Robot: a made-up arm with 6 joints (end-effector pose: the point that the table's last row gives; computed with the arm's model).
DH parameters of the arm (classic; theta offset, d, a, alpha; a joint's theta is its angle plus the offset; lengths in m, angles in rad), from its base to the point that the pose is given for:
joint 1: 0 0.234 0 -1.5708
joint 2: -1.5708 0 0.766 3.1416
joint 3: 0 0 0 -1.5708
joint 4: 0 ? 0 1.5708
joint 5: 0 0.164 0 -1.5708
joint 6: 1.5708 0 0 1.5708
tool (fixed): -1.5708 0 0 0
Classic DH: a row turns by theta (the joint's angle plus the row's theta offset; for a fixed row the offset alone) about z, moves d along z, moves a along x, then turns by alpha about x.
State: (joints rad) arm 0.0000 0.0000 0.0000 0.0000 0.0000 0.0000
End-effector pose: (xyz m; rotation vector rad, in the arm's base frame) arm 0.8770 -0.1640 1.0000 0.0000 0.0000 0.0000
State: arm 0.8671 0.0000 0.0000 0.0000 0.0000 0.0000
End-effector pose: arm 0.6925 0.5626 1.0000 0.0000 0.0000 0.8671
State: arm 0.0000 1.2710 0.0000 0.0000 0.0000 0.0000
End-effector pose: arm 0.9908 -0.1640 -0.3777 0.0000 1.2710 0.0000
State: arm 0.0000 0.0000 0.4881 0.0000 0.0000 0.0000
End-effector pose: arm 0.7746 -0.1640 1.4113 0.0000 -0.4881 0.0000
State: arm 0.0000 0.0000 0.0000 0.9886 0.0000 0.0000
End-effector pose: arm 0.8770 -0.0902 1.1370 -0.9886 0.0000 0.0000
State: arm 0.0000 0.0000 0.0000 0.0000 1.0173 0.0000
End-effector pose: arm 0.8770 -0.1640 1.0000 0.0000 -1.0173 0.0000
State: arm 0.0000 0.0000 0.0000 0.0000 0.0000 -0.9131
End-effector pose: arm 0.8770 -0.1640 1.0000 0.9131 0.0000 0.0000
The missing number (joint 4, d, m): -0.877
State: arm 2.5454 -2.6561 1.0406 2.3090 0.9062 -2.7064
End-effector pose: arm 0.7976 -0.6746 -1.0088 -2.4577 1.6950 -0.3698
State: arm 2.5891 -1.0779 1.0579 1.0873 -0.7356 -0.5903
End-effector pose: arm 1.1185 -0.6001 1.2594 1.6605 -0.1589 1.2900
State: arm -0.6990 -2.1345 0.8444 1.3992 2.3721 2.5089
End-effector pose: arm -1.1962 0.9689 -0.1927 -0.9514 0.1785 0.1885
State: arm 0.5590 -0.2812 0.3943 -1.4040 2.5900 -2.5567
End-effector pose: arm 0.5002 0.2808 1.3921 -0.6238 1.6342 -1.0889
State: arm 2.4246 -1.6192 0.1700 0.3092 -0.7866 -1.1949
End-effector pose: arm 0.8593 -0.5419 1.0423 1.7609 0.7470 2.1698
